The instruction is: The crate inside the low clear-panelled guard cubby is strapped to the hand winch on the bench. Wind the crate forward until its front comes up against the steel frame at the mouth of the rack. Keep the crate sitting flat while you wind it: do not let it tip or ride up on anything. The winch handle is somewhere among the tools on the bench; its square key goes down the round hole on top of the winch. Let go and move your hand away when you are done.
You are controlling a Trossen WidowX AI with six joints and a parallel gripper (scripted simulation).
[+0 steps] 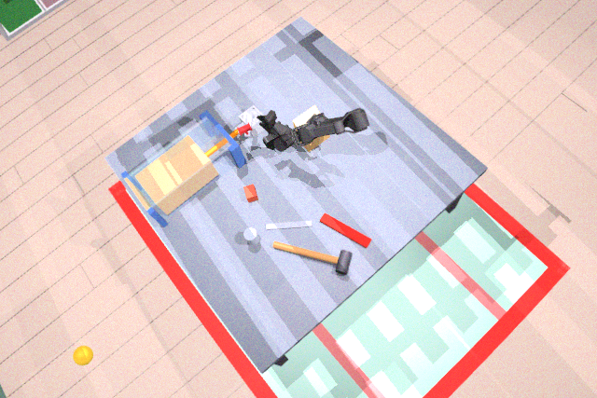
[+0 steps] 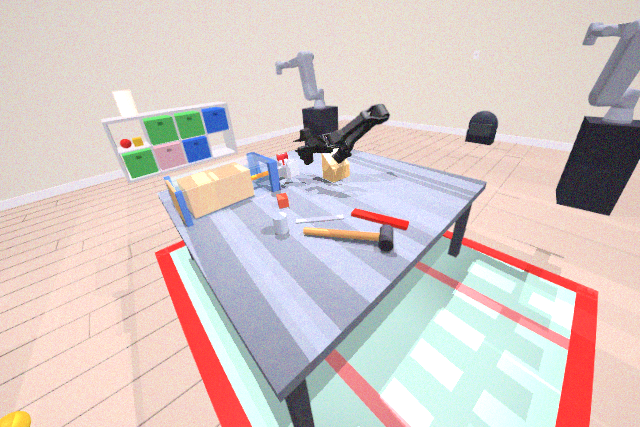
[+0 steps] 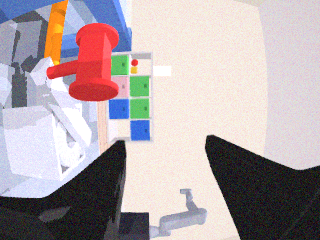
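My gripper tip is now 20 mm short of the white crank handle, 70 mm to the left of it and 100 mm above it. The rest, counted from my gripper tip: white bar: 220 mm ahead, 370 mm to the left, 210 mm below; then red knob: 50 mm ahead, 50 mm to the right, 70 mm below; then white winch: 50 mm behind, 120 mm to the right, 180 mm below.
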